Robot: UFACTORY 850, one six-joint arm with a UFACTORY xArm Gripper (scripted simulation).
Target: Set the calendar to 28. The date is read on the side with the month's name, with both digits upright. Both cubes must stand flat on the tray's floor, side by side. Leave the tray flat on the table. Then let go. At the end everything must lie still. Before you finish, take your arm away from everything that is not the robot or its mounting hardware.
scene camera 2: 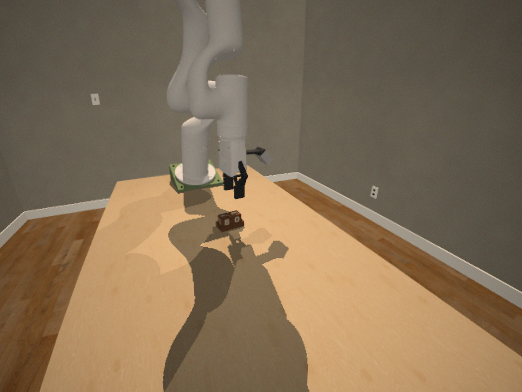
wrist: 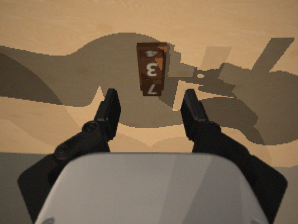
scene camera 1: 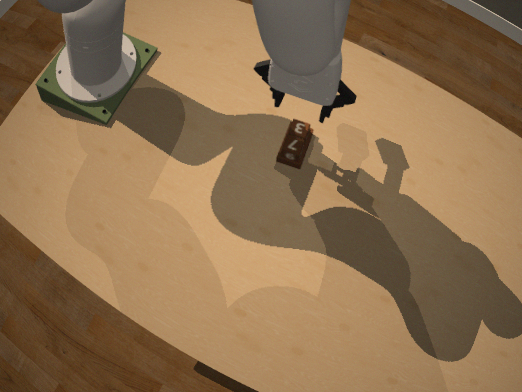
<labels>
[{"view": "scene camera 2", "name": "my gripper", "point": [233,193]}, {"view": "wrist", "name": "my gripper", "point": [150,99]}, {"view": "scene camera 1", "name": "my gripper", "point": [301,108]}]
</labels>
